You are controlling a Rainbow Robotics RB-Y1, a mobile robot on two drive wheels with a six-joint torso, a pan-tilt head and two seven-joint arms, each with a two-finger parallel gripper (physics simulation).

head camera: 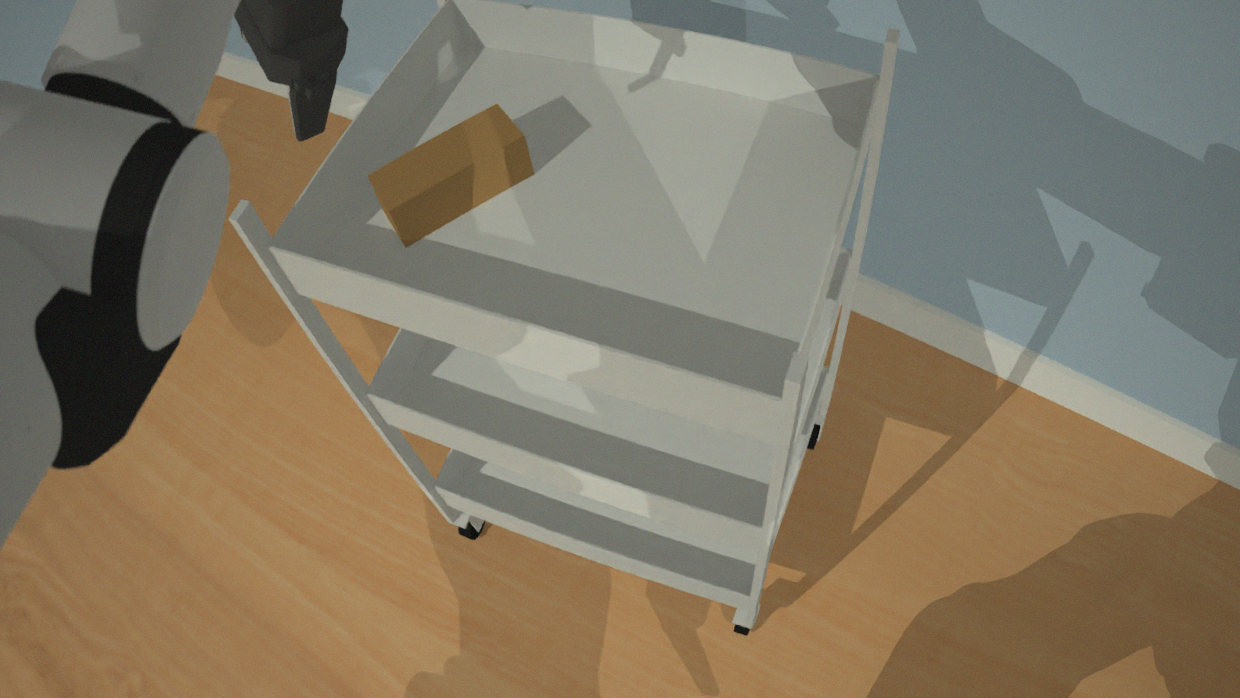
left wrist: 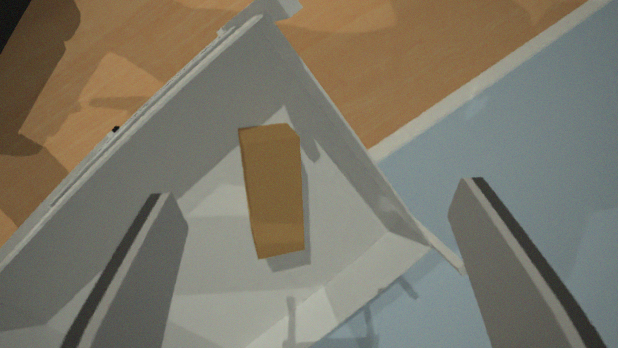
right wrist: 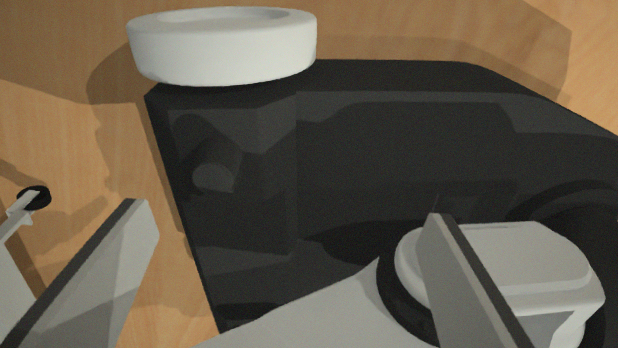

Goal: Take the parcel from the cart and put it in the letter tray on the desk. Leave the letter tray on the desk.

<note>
The pictures show: my left gripper, my right gripper, a brown parcel and a white three-shelf cart.
My left gripper shows as well in the left wrist view.
</note>
